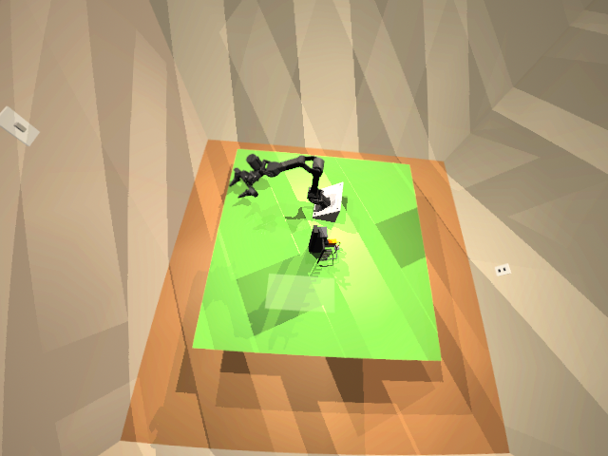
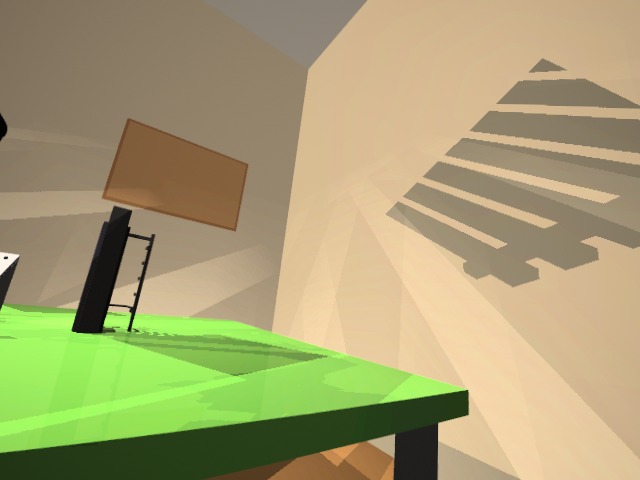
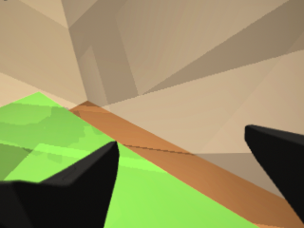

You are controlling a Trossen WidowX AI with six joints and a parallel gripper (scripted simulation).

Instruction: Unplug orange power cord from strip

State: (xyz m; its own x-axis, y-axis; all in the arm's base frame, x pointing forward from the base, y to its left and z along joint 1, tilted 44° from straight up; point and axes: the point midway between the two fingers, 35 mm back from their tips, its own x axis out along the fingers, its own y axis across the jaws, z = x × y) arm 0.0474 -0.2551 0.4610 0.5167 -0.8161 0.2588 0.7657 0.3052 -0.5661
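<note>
Right now the orange plug is 230 mm ahead of my gripper tip, 530 mm to the left of it and 130 mm below it. Also, from my gripper tip: black power strip 230 mm ahead, 460 mm to the left, 110 mm below.
</note>
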